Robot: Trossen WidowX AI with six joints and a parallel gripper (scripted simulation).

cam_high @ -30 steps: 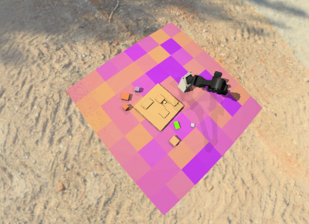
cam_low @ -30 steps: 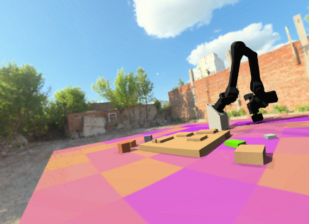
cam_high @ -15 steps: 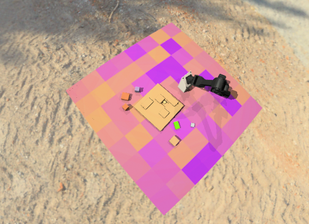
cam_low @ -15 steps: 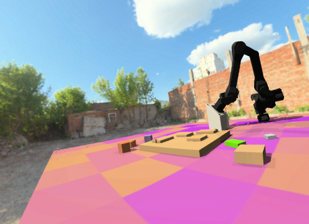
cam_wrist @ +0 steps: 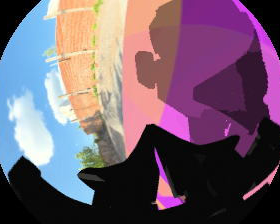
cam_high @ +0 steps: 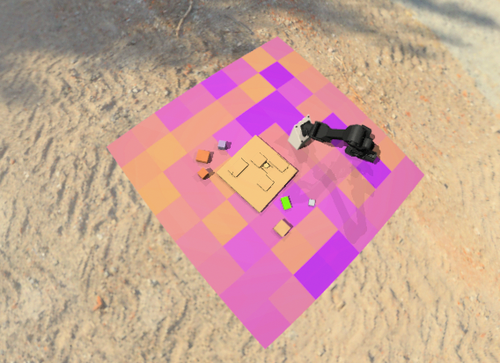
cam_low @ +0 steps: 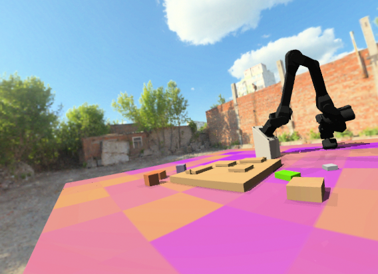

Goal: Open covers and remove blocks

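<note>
Now: gripper tip 580 mm short of the green block, 50 mm to the right of it and 40 mm above it. From my gripper tip the other things lie so: greyish-purple block (660 mm ahead, 380 mm to the right, 30 mm below); tan puzzle board (580 mm ahead, 160 mm to the right, 30 mm below); tan block (670 mm ahead, 140 mm to the left, 30 mm below).
</note>
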